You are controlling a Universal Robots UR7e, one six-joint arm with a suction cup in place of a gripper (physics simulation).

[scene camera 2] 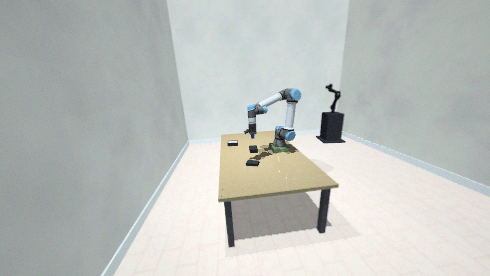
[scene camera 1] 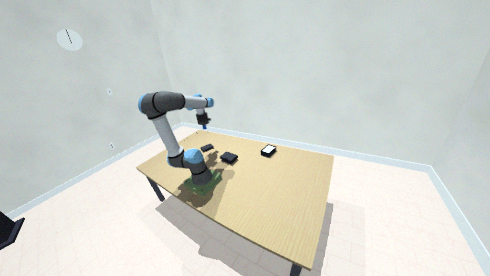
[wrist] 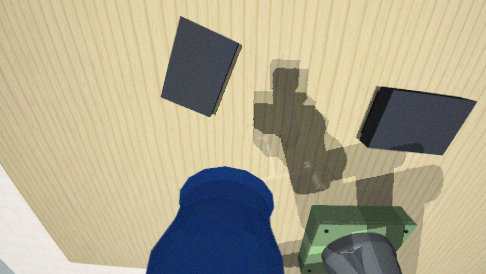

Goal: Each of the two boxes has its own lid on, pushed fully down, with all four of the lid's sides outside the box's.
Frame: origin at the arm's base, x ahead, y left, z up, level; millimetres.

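Seen in the pictures: hand, tool point: [scene camera 2: 252,138] [scene camera 1: 204,128] [wrist: 226,206]; arm's base, link origin: [scene camera 2: 279,145] [scene camera 1: 202,177] [wrist: 355,252].
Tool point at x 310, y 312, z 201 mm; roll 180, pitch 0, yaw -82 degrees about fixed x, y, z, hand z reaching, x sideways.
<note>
Offsets run from my tool point to a thing's middle. Level surfaces: height alone.
A black box with a white top face or inside [scene camera 1: 268,149] [scene camera 2: 232,143] stands near the far edge of the table; which of the two the white is, I cannot tell. A taller black block {dz -214, dx -2, dy -271 mm} [scene camera 1: 229,157] [scene camera 2: 253,149] [wrist: 420,122], apparently a box with a lid over it, stands nearer the arm's base; how far down its lid sits is too small to tell. A thinner black piece {dz -234, dx +11, dy +70 mm} [scene camera 1: 207,147] [scene camera 2: 252,163] [wrist: 201,67], apparently a lid, lies apart from it, smooth face up. My blue suction cup [scene camera 1: 204,127] [scene camera 2: 252,136] [wrist: 226,182] hangs above the table, touching nothing and holding nothing.
The wooden table {dz -246 mm} [scene camera 1: 280,200] [scene camera 2: 270,182] [wrist: 115,165] bears the arm's green base plate [scene camera 1: 217,179] [scene camera 2: 280,148] [wrist: 360,215], close to the taller block. The arm's shadow falls between the two black pieces in the wrist view. A black pedestal [scene camera 2: 332,127] stands away from the table.
</note>
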